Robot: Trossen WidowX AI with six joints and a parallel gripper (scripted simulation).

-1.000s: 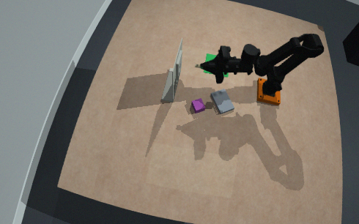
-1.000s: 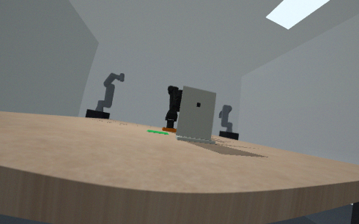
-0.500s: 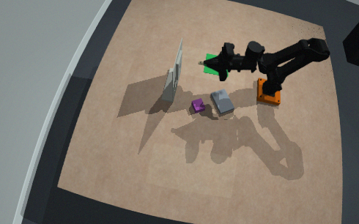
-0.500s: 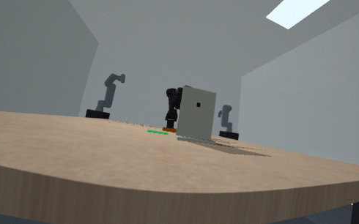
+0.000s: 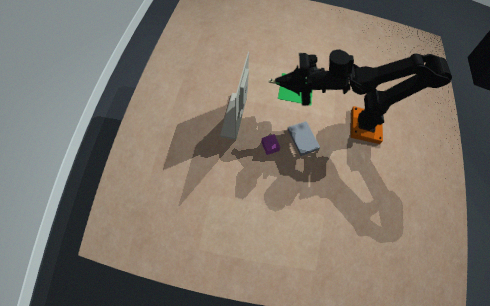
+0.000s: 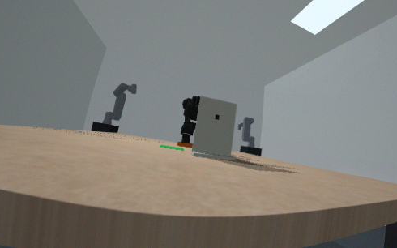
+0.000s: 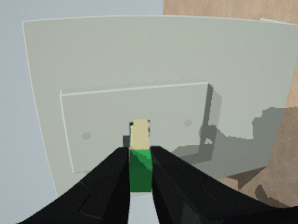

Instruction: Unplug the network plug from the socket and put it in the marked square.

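Now: the green square 70 mm behind my gripper tip, 130 mm to the right of it and 190 mm below it. The rest, counted from my gripper tip: panel: 100 mm ahead, 40 mm to the left, 80 mm below; network plug: right at my gripper tip; grey block: 120 mm behind, 70 mm to the left, 180 mm below.
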